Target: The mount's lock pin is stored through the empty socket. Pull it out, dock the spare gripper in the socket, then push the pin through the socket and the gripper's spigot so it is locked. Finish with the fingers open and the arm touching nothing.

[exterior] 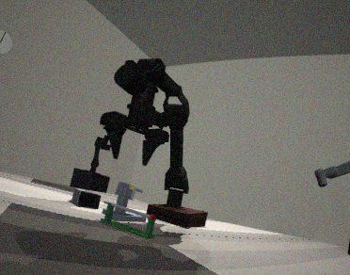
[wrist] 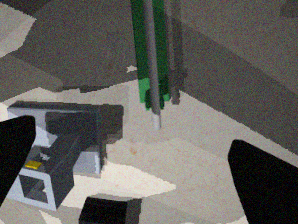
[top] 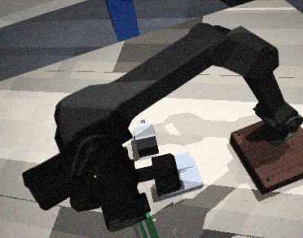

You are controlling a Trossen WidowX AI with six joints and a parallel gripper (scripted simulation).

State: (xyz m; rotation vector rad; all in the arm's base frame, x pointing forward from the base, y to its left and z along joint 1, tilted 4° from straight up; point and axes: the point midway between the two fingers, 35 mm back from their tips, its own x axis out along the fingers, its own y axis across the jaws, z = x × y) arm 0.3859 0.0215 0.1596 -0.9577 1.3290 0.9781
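The spare gripper lies 210 mm to the right of my gripper tip, 130 mm below it and 100 mm behind it. From my gripper tip the other things lie so: grey mount: 110 mm behind, 100 mm below, 60 mm to the right; green rack: 130 mm below, 40 mm to the left, 10 mm ahead.
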